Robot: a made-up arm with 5 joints.
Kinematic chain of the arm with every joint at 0, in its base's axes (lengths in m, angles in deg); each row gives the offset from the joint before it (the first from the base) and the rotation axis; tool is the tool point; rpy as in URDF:
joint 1: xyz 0 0 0.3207 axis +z
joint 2: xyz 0 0 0 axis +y
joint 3: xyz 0.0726 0 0.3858 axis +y
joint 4: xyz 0.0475 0 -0.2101 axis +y
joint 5: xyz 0.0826 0 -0.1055 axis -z
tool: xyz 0 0 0 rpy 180 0 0
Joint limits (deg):
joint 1: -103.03..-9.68
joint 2: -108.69..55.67
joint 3: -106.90..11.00
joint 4: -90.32..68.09
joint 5: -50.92..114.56
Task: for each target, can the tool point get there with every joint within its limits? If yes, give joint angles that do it. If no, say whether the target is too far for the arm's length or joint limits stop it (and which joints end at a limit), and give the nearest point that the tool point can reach.
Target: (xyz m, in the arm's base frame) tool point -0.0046 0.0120 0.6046
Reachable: yes | joints -69.13 -71.92 -14.04 6.20 81.50
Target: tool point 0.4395 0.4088 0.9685
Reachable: no: too far | nearest point 0.0948 0.4098 0.8685 | short by 0.359 m
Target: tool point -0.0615 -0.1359 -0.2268
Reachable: no: joint limits stop it (at a limit: joint 1, joint 2) | nearest point -0.0583 -0.2517 0.1439 | short by 0.388 m
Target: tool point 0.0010 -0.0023 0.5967
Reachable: yes | joints -66.57 -63.07 -1.24 -26.91 90.01
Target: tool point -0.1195 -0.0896 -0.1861
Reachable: no: joint limits stop it (at a limit: joint 1, joint 2) | nearest point -0.0538 -0.2324 0.1506 | short by 0.372 m
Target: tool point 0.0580 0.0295 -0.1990
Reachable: no: joint limits stop it (at a limit: joint 1, joint 2) | nearest point 0.2121 -0.0362 0.1602 | short by 0.396 m
